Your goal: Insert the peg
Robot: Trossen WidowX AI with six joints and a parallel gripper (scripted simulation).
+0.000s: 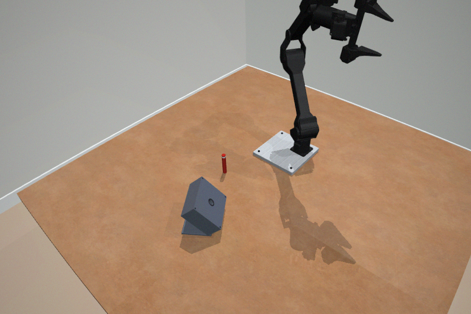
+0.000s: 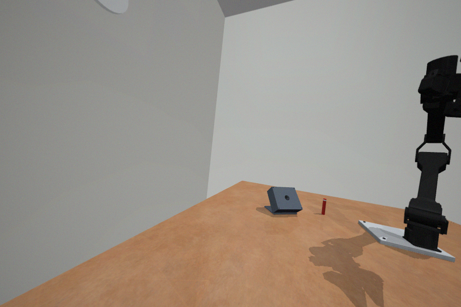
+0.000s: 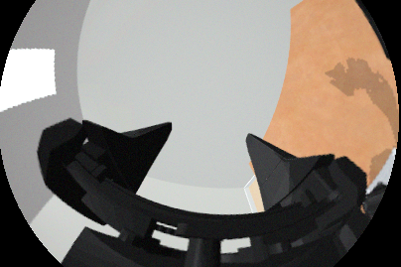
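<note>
Right now my gripper tip is 25 cm short of the red peg, 37 cm to the left of it and 46 cm above it. Round my gripper tip: panel: 44 cm ahead, 26 cm to the right, 45 cm below.
</note>
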